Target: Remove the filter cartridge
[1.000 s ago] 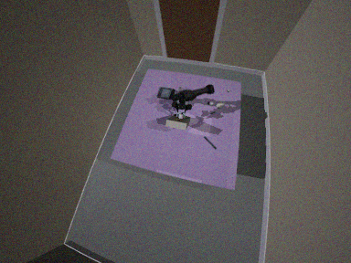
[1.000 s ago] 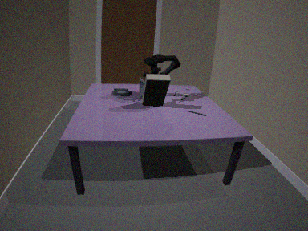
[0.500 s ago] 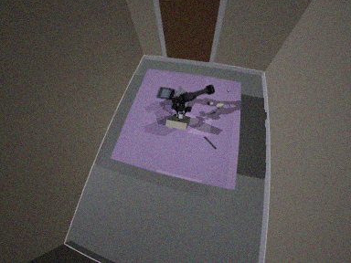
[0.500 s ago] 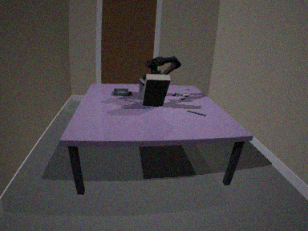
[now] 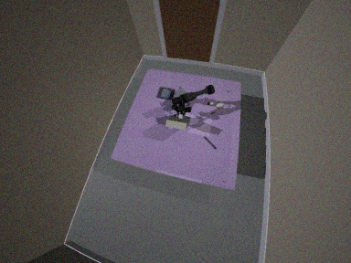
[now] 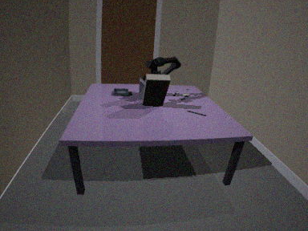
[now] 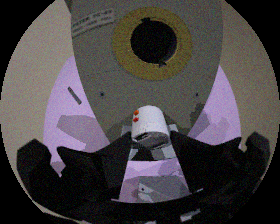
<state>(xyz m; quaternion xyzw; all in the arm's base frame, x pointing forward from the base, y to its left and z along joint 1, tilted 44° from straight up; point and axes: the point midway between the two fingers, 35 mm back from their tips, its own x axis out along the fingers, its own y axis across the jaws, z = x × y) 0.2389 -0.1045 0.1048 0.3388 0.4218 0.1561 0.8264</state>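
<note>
The service panel lies 50 mm ahead of my gripper tip and 20 mm below it. Also, from my gripper tip: round filter cartridge right at my gripper tip; dark tray 340 mm behind, 280 mm to the right, 160 mm below.
</note>
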